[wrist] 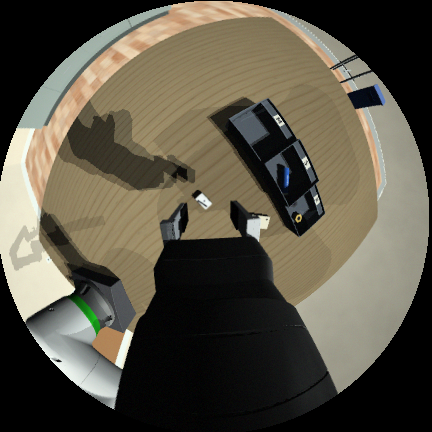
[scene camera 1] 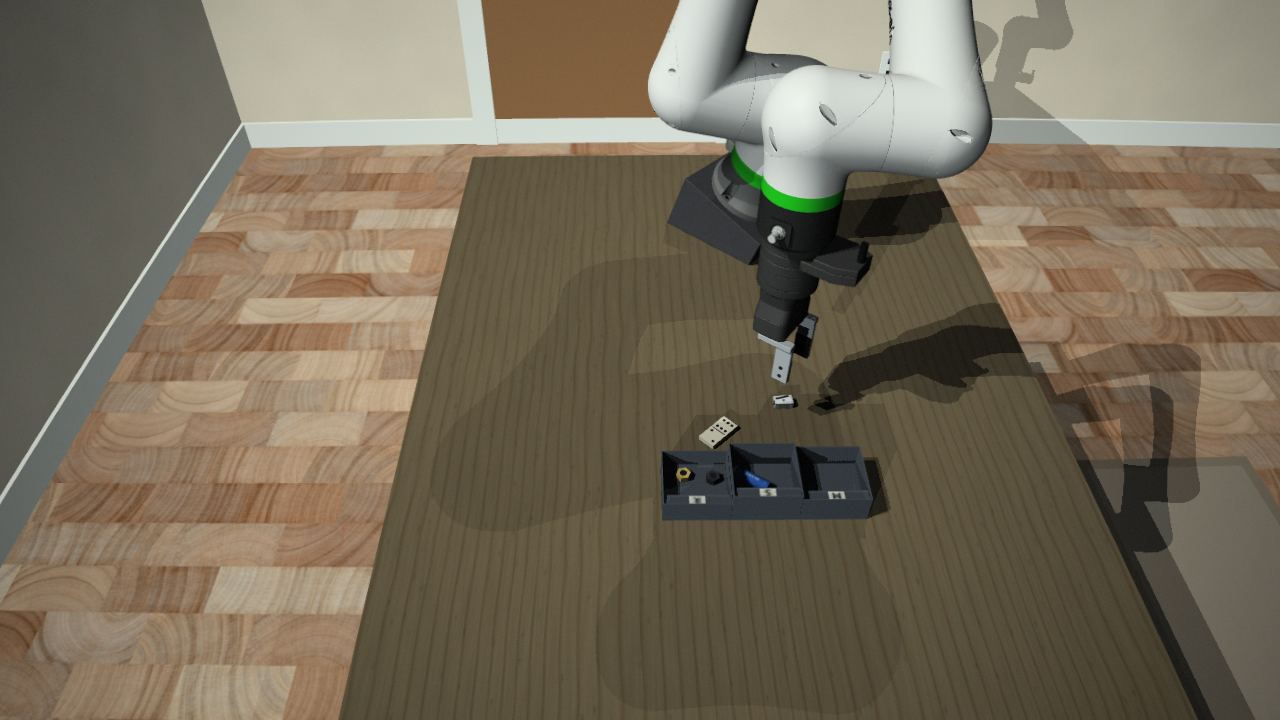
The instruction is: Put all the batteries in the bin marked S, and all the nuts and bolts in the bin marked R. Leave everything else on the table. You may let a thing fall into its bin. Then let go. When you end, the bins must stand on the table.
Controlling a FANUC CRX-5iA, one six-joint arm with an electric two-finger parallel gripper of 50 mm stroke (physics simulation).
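Places are measured from the arm's base along level axes (x ahead, y left, z up), in millimetres.
Pixels of known places: gripper, fingertip midpoint: (wrist: 208,210) (scene camera 1: 790,366); arm's base at its link origin: (wrist: 94,303) (scene camera 1: 753,190).
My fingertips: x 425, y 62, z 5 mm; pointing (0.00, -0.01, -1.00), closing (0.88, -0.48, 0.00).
Observation:
Ahead of a thing's pixels: the offset from my fingertips to its top centre. "pt": to the spot under its first point. Level surfaces: height alone.
My gripper (scene camera 1: 793,361) (wrist: 208,210) is open and empty above the table. A small white block with a dark mark {dx -9, dy -1, dz -71 mm} (scene camera 1: 783,401) (wrist: 203,200) lies on the table below the fingers; its kind is too small to tell. A blue battery {dx +138, dy -40, dz -61 mm} (scene camera 1: 756,479) (wrist: 286,177) lies in the middle bin, marked S {dx +147, dy -25, dz -36 mm} (scene camera 1: 767,508) (wrist: 306,162). A brass-coloured nut {dx +141, dy -125, dz -67 mm} (scene camera 1: 683,473) (wrist: 298,218) and a black nut {dx +140, dy -88, dz -67 mm} (scene camera 1: 713,477) lie in the bin marked R {pt dx +199, dy -103, dz -63 mm} (scene camera 1: 697,510) (wrist: 316,199), at the left of the scene view. The black nut is lost in shade in the wrist view.
A cream domino {dx +57, dy -86, dz -76 mm} (scene camera 1: 718,431) (wrist: 264,221) lies on the table behind the R bin, partly covered by a finger in the wrist view. The bin marked M {pt dx +177, dy +64, dz -61 mm} (scene camera 1: 836,508) (wrist: 279,120) adjoins the S bin. The three bins stand in a row on the table {dz -82 mm} (scene camera 1: 501,582).

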